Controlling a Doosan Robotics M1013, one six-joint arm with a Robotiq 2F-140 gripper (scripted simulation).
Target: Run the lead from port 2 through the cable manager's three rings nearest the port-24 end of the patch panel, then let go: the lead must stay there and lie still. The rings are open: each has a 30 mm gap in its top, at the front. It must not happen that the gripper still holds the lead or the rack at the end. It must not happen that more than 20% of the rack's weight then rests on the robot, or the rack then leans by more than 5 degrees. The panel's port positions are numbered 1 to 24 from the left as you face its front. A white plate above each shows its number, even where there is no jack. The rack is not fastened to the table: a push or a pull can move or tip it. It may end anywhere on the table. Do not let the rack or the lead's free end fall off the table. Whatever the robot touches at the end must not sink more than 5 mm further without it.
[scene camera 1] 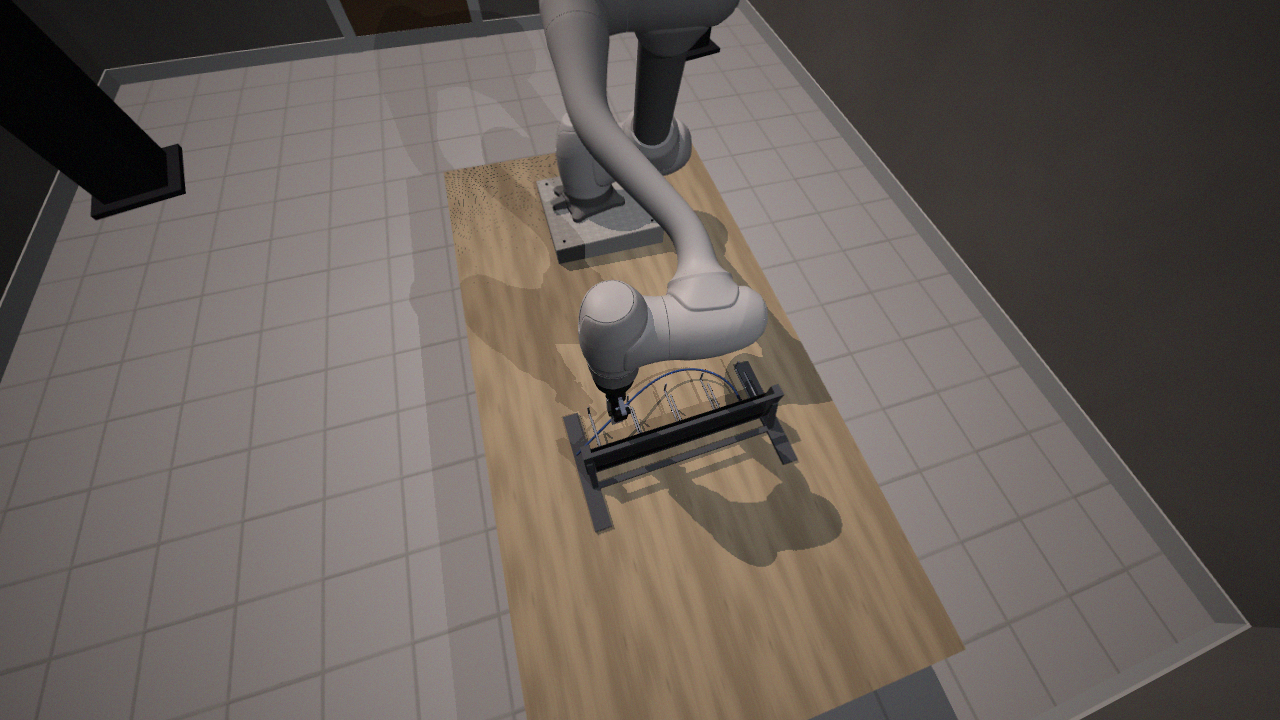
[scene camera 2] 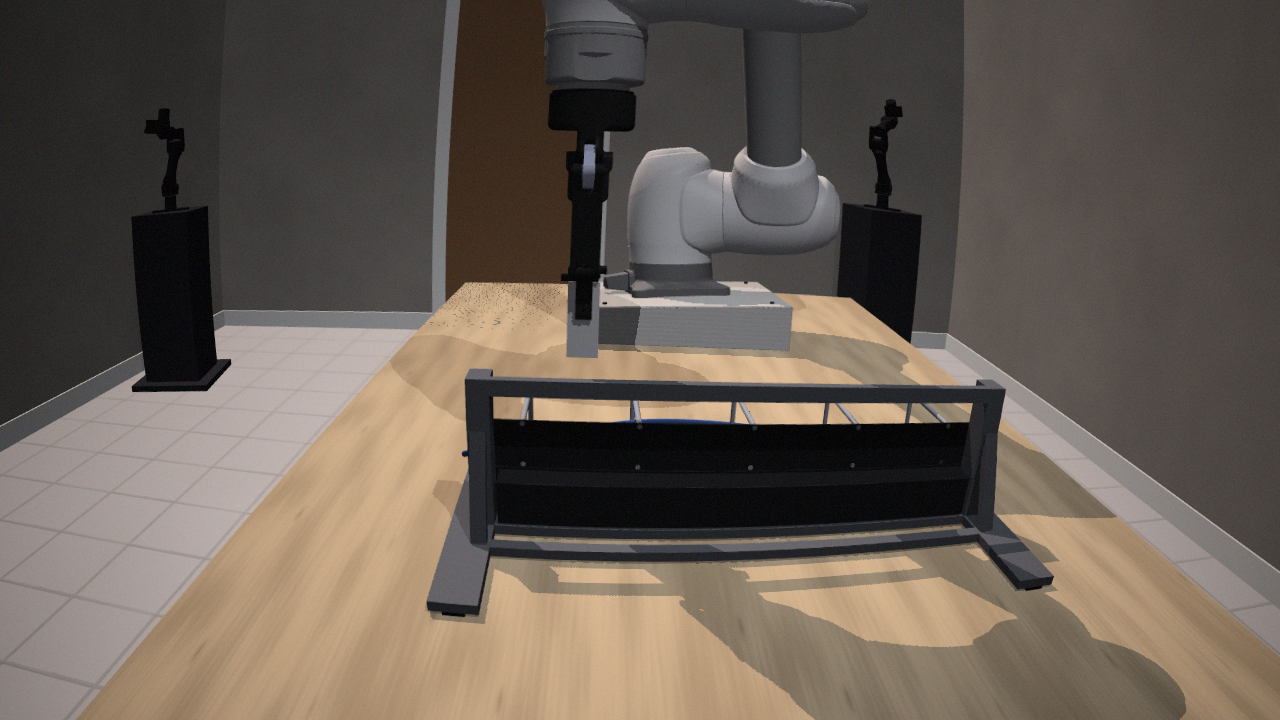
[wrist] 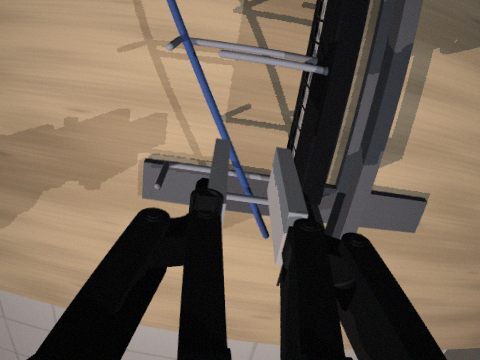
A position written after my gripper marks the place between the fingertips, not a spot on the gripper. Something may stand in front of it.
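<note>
Visible: my gripper (scene camera 2: 582, 351), (scene camera 1: 615, 415), (wrist: 249, 166). Dark rack (scene camera 2: 609, 480), (scene camera 1: 763, 405), (wrist: 309, 145), visible too.
</note>
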